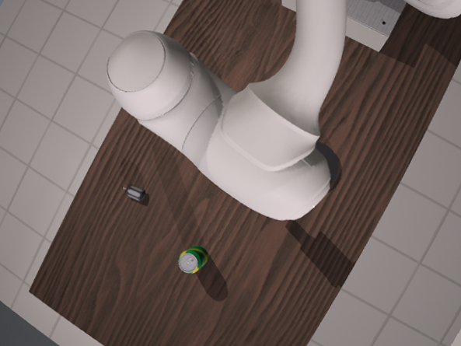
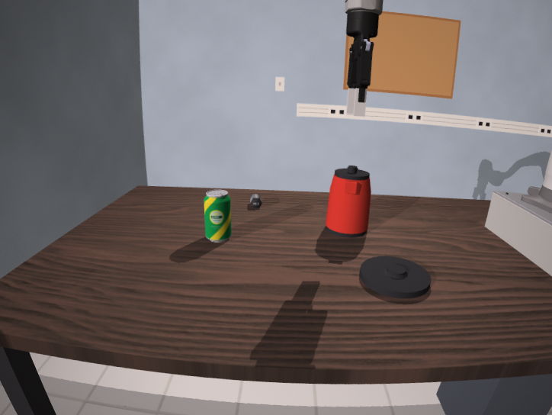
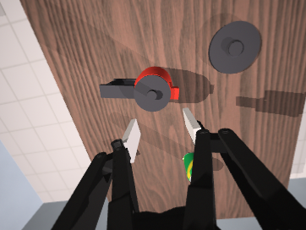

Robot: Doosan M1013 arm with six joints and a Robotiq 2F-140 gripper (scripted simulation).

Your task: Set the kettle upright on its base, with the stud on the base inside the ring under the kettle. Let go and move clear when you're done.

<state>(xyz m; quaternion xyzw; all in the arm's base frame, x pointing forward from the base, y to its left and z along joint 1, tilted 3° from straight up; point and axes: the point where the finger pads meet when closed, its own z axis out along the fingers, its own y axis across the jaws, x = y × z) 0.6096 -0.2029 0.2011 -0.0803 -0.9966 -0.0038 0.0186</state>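
Now: hand 3 cm past the red kettle, 5 cm to the left of it and 26 cm above it. Also, from my hand: round black base: 2 cm behind, 25 cm to the left, 33 cm below.
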